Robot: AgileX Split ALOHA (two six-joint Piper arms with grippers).
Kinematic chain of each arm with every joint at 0, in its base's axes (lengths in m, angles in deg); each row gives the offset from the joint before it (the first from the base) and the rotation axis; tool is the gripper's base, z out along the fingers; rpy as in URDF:
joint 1: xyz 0 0 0.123 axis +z
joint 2: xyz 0 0 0 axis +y
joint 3: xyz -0.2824 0 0.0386 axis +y
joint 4: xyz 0.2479 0 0.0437 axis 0.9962 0 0.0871
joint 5: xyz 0 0 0 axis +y
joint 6: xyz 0.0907 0 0.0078 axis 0.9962 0 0.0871
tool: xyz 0 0 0 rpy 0 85 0
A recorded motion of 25 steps. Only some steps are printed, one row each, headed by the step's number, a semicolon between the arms.
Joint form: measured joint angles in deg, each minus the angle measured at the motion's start. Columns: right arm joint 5, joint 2, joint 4, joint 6, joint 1, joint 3; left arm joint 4, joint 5, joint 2, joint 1, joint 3, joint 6.
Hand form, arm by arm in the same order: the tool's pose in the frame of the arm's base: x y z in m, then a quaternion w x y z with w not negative. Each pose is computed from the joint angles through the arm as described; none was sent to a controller.
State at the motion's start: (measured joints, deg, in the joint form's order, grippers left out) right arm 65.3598 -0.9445 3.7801 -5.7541 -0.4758 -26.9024; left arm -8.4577 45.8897 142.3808 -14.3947 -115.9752 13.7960
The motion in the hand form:
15: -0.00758 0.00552 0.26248 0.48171 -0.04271 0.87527 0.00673; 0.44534 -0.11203 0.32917 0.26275 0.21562 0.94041 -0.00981
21: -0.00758 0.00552 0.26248 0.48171 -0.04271 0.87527 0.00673; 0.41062 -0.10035 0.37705 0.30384 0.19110 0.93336 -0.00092
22: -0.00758 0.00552 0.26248 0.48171 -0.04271 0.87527 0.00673; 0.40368 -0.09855 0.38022 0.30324 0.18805 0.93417 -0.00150
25: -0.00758 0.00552 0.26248 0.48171 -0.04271 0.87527 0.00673; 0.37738 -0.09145 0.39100 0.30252 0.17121 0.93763 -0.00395
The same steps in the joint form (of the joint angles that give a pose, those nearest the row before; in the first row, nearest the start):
15: 0.00 0.00 0.00 0.00 0.00 0.00; 7.89 20.99 -24.23 0.38 -4.54 -1.90
21: 0.00 0.00 0.00 0.00 0.00 0.00; 9.89 20.99 -33.09 0.38 -0.54 -4.81
22: 0.00 0.00 0.00 0.00 0.00 0.00; 9.94 20.99 -34.70 0.38 1.13 -5.20
25: 0.00 0.00 0.00 0.00 0.00 0.00; 10.29 20.99 -40.63 0.38 7.16 -7.30

